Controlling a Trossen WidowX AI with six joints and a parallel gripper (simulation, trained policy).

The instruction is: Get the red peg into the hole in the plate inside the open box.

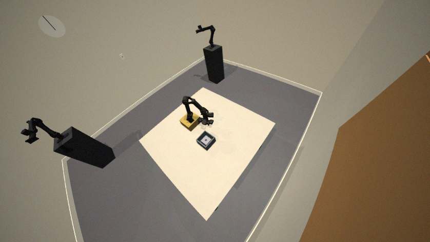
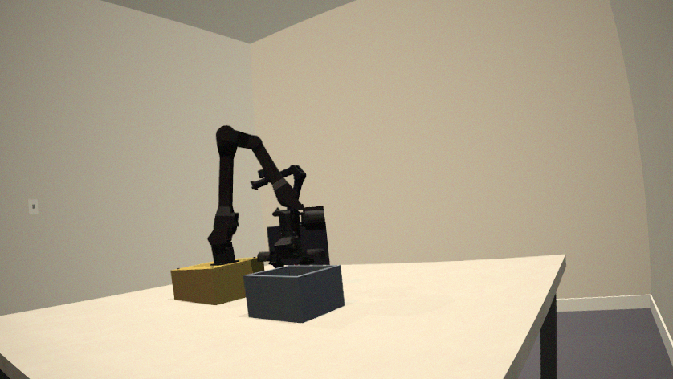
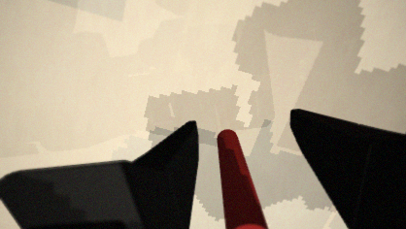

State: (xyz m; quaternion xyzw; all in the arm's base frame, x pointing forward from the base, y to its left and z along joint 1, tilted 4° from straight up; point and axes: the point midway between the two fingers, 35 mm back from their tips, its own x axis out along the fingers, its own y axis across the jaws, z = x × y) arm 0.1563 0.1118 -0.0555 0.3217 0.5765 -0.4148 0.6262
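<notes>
Now: the red peg 20 mm to the left of my gripper tip and 20 mm above it. From my gripper tip the other things lie so: dark grey box 170 mm ahead, 160 mm to the right.
</notes>
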